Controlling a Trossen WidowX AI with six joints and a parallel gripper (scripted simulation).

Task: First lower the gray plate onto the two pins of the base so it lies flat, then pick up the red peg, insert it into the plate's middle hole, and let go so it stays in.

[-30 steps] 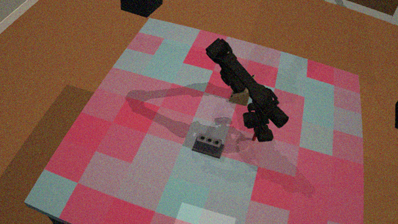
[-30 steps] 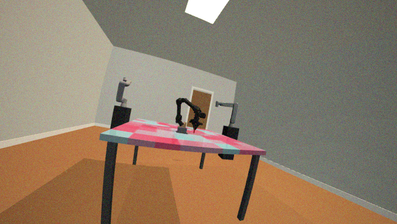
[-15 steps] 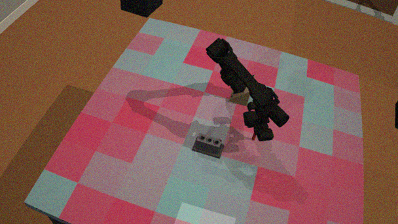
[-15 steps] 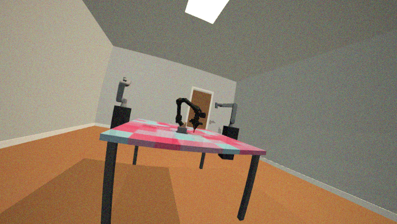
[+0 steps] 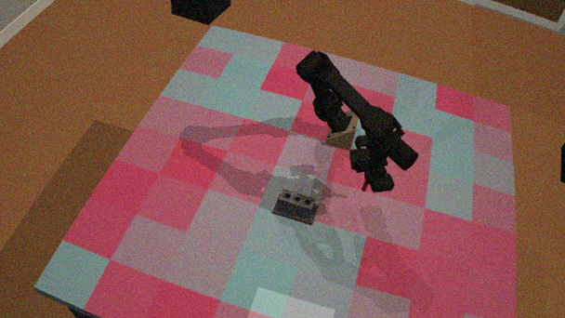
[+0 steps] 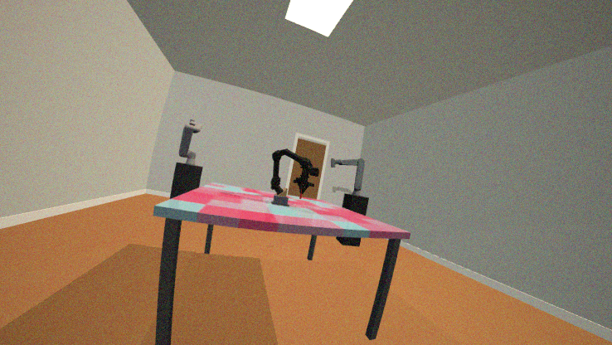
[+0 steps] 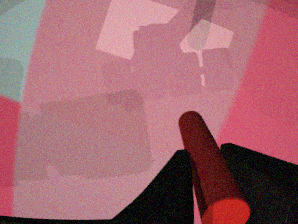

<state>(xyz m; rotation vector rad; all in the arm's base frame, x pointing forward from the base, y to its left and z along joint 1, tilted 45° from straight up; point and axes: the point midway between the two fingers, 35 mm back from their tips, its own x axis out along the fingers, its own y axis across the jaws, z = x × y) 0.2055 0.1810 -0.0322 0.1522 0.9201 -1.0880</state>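
The gray plate lies 16 cm to the right of my gripper tip, 13 cm ahead of it and 5 cm below it. From my gripper tip the other things lie so: red peg: right at my gripper tip; then dark base: 16 cm to the right, 13 cm ahead, 8 cm below.
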